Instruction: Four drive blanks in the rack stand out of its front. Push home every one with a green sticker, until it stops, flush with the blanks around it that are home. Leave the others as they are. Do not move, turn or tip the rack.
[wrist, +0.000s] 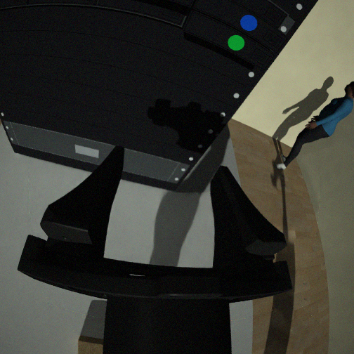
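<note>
The black rack (90, 85) fills the upper left of the wrist view, tilted in the picture. Near its upper right, a blank with a green sticker (236, 43) has a dark edge below it and appears to stand out of the front. A blank with a blue sticker (249, 22) lies directly above it; how far it stands out is unclear. Further blanks are partly cut off at the top. My gripper (170, 165) is open and empty, its fingertips near the rack's bottom edge in the picture, well below the stickers.
A grey strip with a pale label (87, 151) runs along the rack's bottom. The gripper's shadow falls on the rack front. A light grey table top (45, 200) lies below, with a wooden floor (250, 175) and a person in blue (334, 115) at the right. A brown block (90, 345) shows at the bottom.
</note>
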